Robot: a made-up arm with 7 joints.
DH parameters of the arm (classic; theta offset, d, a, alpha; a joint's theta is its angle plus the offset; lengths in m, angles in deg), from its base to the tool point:
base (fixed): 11.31 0 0.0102 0
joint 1: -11.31 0.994 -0.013 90
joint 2: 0 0.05 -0.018 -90
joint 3: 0 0.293 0.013 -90
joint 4: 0 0.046 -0.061 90
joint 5: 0 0.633 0.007 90
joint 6: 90 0.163 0.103 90
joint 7: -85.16 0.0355 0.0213 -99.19
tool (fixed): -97.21 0.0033 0 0
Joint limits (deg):
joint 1: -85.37..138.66
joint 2: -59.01..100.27
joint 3: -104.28..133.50
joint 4: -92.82..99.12
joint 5: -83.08..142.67
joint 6: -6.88..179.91
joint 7: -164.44..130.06
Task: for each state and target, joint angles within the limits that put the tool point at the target. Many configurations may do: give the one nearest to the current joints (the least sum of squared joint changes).
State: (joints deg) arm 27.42 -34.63 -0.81 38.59 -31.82 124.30 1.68
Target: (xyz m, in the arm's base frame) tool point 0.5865 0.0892 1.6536
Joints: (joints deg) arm 18.65 -25.68 -2.76 44.08 -27.19 139.07 2.79
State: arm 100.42 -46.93 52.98 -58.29 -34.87 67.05 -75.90
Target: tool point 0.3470 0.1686 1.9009
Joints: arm 100.67 -33.66 33.95 -28.75 -39.50 59.41 -74.38
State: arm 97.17 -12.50 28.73 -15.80 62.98 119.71 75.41
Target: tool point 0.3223 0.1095 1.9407
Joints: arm 90.90 -14.67 39.38 -22.58 51.95 72.37 77.24
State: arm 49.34 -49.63 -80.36 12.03 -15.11 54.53 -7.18
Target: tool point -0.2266 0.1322 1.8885
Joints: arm 60.00 -19.15 -60.93 -22.63 -8.86 86.36 -8.38
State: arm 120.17 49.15 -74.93 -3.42 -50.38 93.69 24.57
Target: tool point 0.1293 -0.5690 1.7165
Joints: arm 128.77 33.83 -81.20 -7.31 -52.39 110.14 24.46
